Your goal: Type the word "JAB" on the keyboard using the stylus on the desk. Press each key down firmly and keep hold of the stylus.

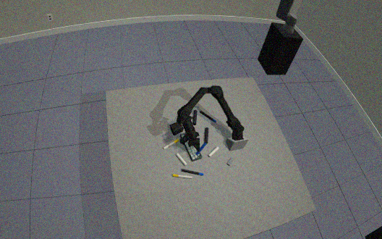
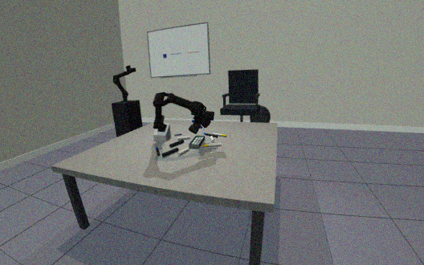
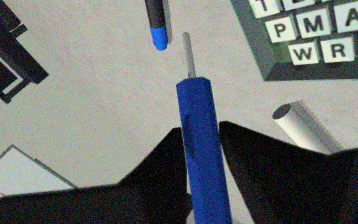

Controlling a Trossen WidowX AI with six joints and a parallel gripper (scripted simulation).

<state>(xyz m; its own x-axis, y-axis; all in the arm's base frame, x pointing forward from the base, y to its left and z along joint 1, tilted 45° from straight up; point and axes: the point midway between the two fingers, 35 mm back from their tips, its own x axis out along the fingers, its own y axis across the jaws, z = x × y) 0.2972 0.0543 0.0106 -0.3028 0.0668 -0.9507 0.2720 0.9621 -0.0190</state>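
My gripper tip is 1 cm short of the blue stylus and 1 cm above it. Round my gripper tip: grey stylus tip 3 cm ahead, 2 cm to the left, 3 cm below; grey block 22 cm behind, 6 cm to the left, 10 cm below.
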